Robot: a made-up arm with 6 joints. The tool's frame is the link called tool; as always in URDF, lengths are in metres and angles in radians. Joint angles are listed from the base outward. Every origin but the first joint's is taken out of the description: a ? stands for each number. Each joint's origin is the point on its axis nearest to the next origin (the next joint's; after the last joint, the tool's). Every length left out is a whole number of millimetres.
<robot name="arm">
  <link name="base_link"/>
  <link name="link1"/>
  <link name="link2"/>
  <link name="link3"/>
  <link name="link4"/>
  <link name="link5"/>
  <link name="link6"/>
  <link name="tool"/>
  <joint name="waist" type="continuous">
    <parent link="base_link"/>
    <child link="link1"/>
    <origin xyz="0 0 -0.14"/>
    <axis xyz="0 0 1"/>
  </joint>
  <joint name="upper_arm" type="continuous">
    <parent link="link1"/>
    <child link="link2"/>
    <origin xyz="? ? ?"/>
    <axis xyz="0 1 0"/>
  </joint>
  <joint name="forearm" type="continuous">
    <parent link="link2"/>
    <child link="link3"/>
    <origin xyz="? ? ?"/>
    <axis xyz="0 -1 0"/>
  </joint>
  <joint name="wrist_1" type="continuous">
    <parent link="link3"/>
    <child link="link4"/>
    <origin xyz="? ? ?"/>
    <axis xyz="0 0 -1"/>
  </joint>
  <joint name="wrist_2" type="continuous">
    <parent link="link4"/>
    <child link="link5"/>
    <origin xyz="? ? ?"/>
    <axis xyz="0 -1 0"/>
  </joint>
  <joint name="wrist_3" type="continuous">
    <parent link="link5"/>
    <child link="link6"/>
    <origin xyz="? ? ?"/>
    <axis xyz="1 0 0"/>
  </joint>
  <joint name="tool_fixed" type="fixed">
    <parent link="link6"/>
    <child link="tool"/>
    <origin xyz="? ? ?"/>
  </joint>
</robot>
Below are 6 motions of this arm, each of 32 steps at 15 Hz.
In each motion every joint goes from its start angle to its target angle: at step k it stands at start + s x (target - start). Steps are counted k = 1, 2, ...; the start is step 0. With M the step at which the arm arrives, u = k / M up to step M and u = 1 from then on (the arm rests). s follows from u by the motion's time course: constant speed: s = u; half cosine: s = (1 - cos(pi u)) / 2; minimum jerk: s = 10 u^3 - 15 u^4 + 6 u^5.
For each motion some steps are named. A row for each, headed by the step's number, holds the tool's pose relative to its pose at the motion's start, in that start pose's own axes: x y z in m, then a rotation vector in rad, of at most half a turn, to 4 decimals.
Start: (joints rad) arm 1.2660 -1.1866 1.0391 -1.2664 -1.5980 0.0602
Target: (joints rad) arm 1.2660 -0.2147 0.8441 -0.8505 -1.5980 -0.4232
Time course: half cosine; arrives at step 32
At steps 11, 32:
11: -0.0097 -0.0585 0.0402 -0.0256 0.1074 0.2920
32: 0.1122 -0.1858 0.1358 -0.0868 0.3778 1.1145

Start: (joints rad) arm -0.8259 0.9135 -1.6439 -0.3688 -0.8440 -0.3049
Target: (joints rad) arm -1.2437 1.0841 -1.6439 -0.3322 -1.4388 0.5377
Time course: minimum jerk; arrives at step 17
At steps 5, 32:
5: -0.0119 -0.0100 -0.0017 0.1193 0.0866 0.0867
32: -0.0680 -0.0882 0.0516 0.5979 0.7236 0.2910

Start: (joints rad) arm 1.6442 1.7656 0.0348 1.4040 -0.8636 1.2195
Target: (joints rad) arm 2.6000 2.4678 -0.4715 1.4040 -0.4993 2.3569
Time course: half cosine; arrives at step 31
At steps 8, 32:
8: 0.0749 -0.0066 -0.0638 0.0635 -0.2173 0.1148
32: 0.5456 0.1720 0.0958 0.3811 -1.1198 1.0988

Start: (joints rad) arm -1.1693 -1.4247 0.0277 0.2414 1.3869 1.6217
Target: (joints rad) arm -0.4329 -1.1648 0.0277 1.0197 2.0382 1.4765
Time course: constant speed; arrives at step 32
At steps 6, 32:
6: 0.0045 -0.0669 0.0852 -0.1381 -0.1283 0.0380
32: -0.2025 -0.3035 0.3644 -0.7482 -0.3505 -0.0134

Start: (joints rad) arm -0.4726 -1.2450 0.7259 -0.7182 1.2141 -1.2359
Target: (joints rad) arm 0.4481 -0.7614 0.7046 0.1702 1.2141 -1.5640
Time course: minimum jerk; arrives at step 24
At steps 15, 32:
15: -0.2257 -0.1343 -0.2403 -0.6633 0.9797 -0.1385
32: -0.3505 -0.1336 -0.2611 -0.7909 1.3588 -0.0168

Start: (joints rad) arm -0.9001 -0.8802 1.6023 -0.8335 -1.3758 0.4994
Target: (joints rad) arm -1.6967 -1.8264 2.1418 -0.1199 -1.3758 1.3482
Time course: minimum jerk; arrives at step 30
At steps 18, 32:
18: 0.2728 0.0003 -0.0743 0.3044 -0.9498 0.1336
32: 0.3553 -0.0414 -0.0463 0.3473 -1.1369 0.6852

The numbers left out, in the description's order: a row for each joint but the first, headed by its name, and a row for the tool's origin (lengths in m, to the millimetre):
upper_arm: -0.107 -0.084 0
forearm: 0.317 0 -0.044
wrist_1: 0 0 0.436
wrist_2: 0.101 0.176 0
wrist_3: 0.015 0 -0.077
tool: 0 -0.022 -0.103

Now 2 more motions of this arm.
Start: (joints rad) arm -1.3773 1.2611 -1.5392 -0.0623 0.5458 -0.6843
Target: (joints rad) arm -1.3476 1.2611 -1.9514 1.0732 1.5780 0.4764
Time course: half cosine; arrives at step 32
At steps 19, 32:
19: 0.1651 -0.0460 -0.2139 0.0981 -0.2283 -0.4988
32: 0.2083 -0.1166 -0.3037 0.0070 -0.4653 -0.4049

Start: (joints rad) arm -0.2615 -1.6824 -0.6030 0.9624 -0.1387 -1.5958
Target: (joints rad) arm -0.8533 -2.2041 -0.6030 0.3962 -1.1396 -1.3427
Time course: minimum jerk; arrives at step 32
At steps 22, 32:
22: -0.4670 0.0056 -0.0098 -0.0153 -0.2124 0.2024
32: -0.5701 0.0519 -0.0030 -0.0896 -0.2106 0.2433

